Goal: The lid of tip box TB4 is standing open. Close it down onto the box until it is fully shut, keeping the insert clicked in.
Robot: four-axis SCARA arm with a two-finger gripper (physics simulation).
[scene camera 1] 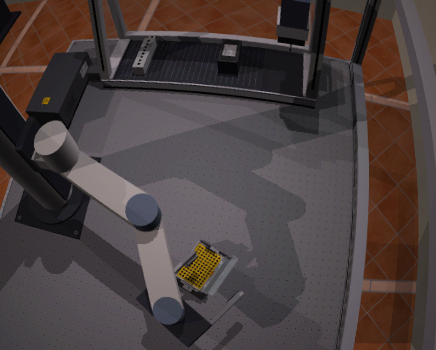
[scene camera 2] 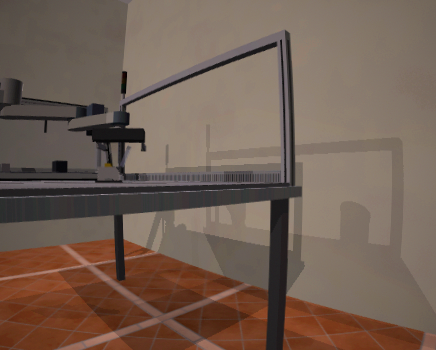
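Where they show: gripper, fingertip midpoint: [scene camera 1: 218, 272] [scene camera 2: 125, 148]; arm's base, origin of the base link: [scene camera 1: 56, 192].
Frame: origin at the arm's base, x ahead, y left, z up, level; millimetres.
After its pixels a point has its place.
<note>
The tip box [scene camera 1: 185, 286] {x 524, y -225, z 29 mm} [scene camera 2: 108, 175] {x 534, y -219, z 40 mm} stands on the table near the arm, with the yellow insert [scene camera 1: 202, 268] {x 568, y -168, z 69 mm} [scene camera 2: 108, 165] {x 535, y -216, z 79 mm} in its top. Its clear lid [scene camera 1: 221, 276] {x 629, y -199, z 156 mm} [scene camera 2: 126, 156] {x 598, y -247, z 115 mm} stands open along the right side of the box in scene camera 1 and leans outward, away from the box, in scene camera 2. The insert looks level; whether it is clicked in is too small to tell. A dark patch lies over its left part in scene camera 1. My gripper [scene camera 2: 104, 148] is open and empty, above the box; its fingers are hidden under the arm in scene camera 1.
A dark tool plate [scene camera 1: 189, 330] {x 581, y -362, z 203 mm} [scene camera 2: 120, 135] {x 516, y -364, z 177 mm} with a thin light bar [scene camera 1: 227, 306] hangs from the arm end, close to the box. A framed rack [scene camera 1: 210, 90] {x 478, y 450, z 38 mm} at the back holds a white holed strip [scene camera 1: 141, 65] {x 218, y 494, z 107 mm} and a black box [scene camera 1: 228, 66] {x 533, y 515, z 107 mm}. A dark cabinet [scene camera 1: 59, 82] {x -97, y 389, z 128 mm} stands behind the arm base.
</note>
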